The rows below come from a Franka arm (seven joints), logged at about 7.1 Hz.
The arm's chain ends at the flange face. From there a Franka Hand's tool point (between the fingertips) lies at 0.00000 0.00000 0.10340 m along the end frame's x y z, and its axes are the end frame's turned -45 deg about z.
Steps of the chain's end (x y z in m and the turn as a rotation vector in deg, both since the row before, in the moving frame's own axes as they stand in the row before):
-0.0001, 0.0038, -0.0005, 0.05, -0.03, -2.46
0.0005, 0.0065, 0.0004, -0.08, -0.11, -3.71
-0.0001, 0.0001, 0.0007, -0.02, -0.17, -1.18
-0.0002, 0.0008, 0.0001, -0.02, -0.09, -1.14
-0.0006, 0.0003, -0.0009, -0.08, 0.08, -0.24
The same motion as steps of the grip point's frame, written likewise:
-0.0027, 0.0025, -0.0005, 0.06, 0.01, -2.46
-0.0045, 0.0049, 0.0004, 0.02, -0.13, -3.71
-0.0004, -0.0002, 0.0007, 0.11, -0.13, -1.18
-0.0008, 0.0003, 0.0001, 0.05, -0.08, -1.14
-0.0006, 0.0000, -0.0009, -0.11, 0.00, -0.24

